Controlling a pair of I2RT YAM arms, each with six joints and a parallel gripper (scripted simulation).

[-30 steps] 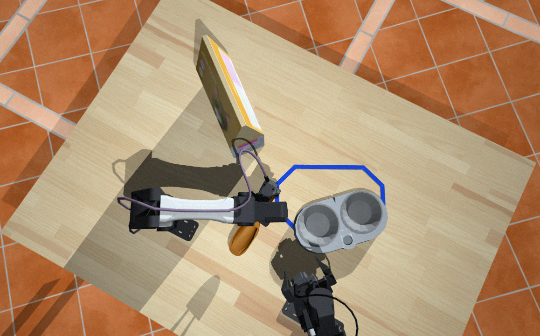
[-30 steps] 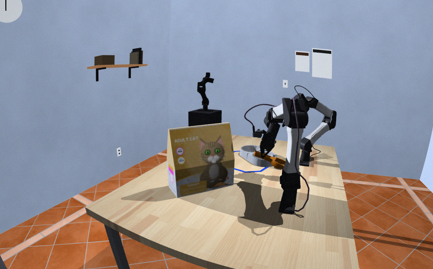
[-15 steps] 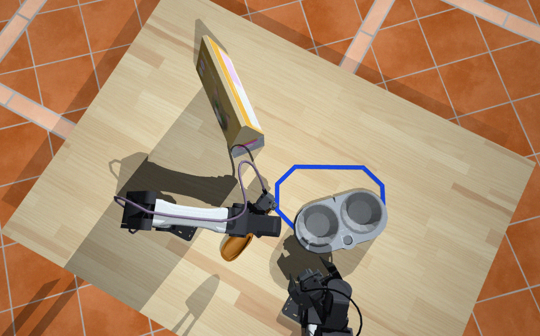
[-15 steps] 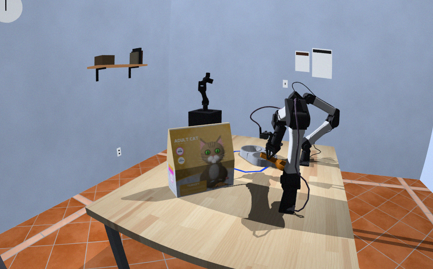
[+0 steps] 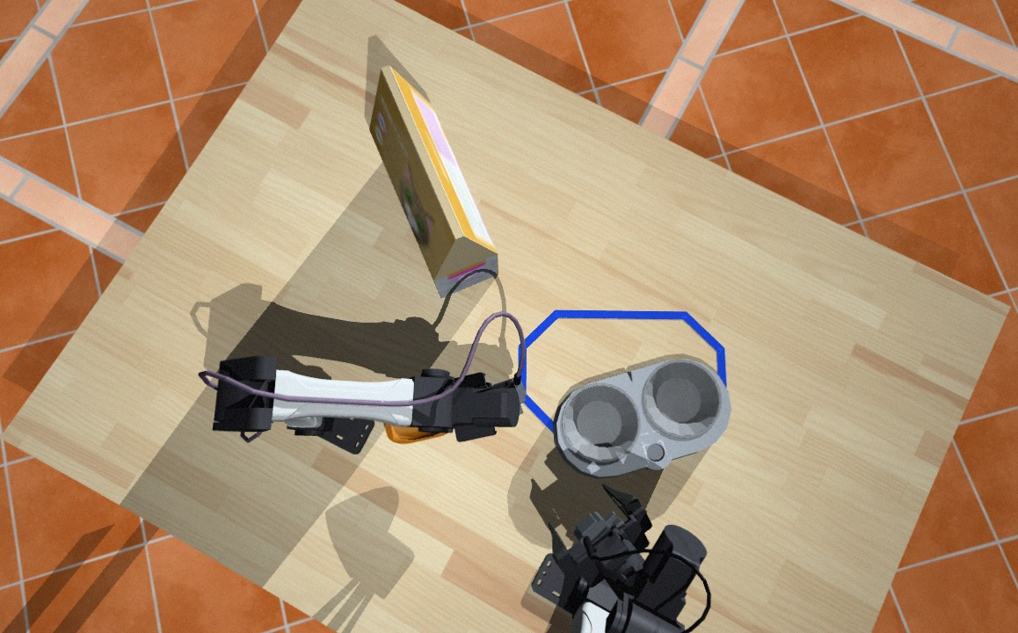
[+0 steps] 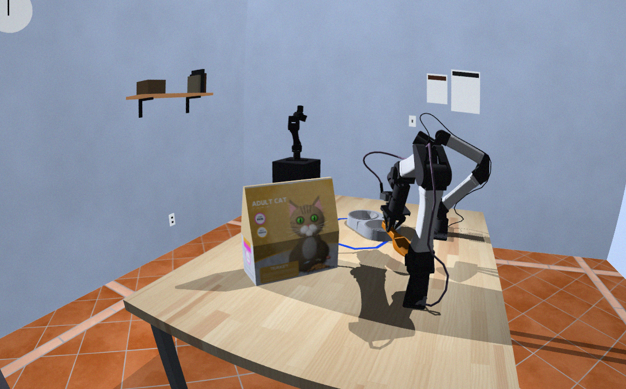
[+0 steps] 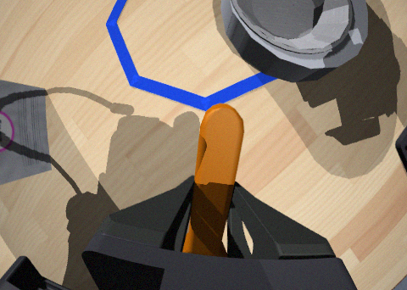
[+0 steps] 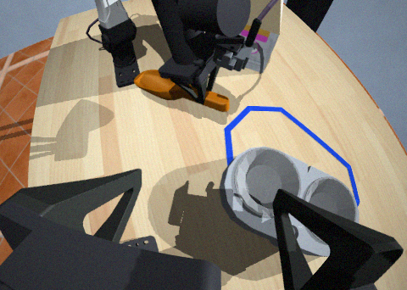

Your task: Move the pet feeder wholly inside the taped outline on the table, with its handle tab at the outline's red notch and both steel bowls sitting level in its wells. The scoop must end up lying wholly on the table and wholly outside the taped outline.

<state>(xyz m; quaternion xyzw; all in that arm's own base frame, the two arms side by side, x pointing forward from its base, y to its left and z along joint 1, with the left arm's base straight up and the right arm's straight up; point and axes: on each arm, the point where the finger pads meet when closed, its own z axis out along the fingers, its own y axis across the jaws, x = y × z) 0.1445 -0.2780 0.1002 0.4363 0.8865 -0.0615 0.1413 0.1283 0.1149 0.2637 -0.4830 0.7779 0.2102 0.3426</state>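
Right now the grey pet feeder is 25 cm below my right hand, 19 cm ahead of it and 4 cm to the right of it. Round my right hand: cat food box: 49 cm to the left, 32 cm ahead, 12 cm below; blue taped outline: 26 cm below, 25 cm ahead, 3 cm to the left; orange scoop: 26 cm to the left, 20 cm below.
Right now my left hand is 60 mm to the right of the orange scoop, 60 mm past it and 30 mm above it. Also, from my left hand: cat food box (290 mm to the left, 260 mm ahead, 50 mm above); then grey pet feeder (250 mm to the right, 140 mm ahead, 90 mm below); then blue taped outline (190 mm ahead, 170 mm to the right, 100 mm below).
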